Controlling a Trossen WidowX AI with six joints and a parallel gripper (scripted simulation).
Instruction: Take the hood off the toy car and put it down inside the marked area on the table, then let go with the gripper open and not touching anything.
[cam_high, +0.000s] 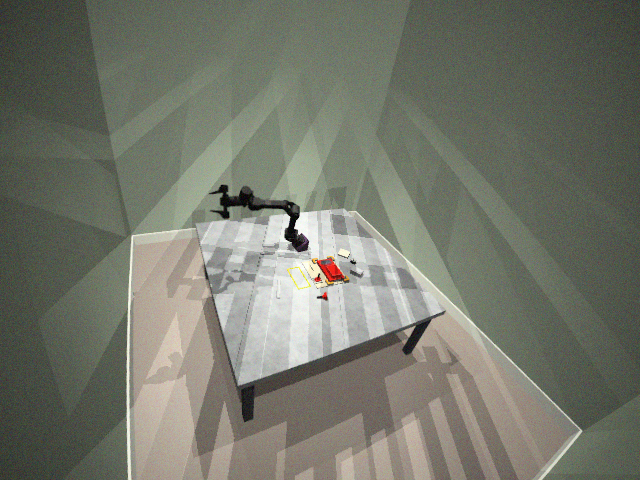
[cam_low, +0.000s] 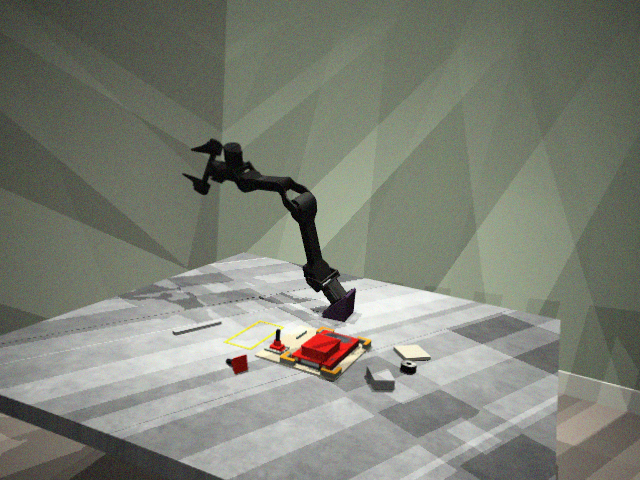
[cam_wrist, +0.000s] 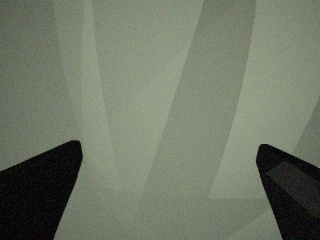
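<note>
Now: gripper tip 31 cm short of the grey bar, 34 cm to the right of it and 42 cm above it. Also, from my gripper tip: cream plate 7 cm ahead, 90 cm to the left, 42 cm below; then black wheel 17 cm ahead, 92 cm to the left, 42 cm below.
</note>
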